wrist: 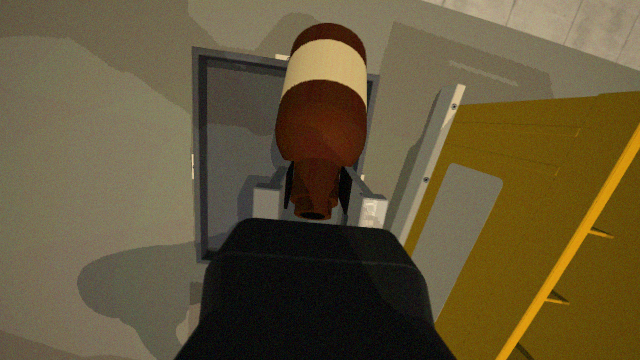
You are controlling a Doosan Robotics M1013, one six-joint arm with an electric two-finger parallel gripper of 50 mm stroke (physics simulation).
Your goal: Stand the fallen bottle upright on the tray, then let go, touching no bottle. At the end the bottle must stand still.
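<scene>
The brown bottle with a cream label is in the middle of the wrist view. It is tilted, its neck and open mouth nearer the camera and its base toward the top of the view. My gripper is shut on the bottle's neck, one finger on each side. The grey rectangular tray lies below and behind the bottle. The bottle's base end overlaps the tray's far rim in the view. The underside of the base is hidden, so I cannot tell if it touches anything. The black gripper body hides the tray's near right part.
A pale bar with screws runs slantwise right of the tray. Beyond it is a large yellow structure with a grey panel and a bright yellow edge. Pale tiled floor shows past the table's edge at the top right.
</scene>
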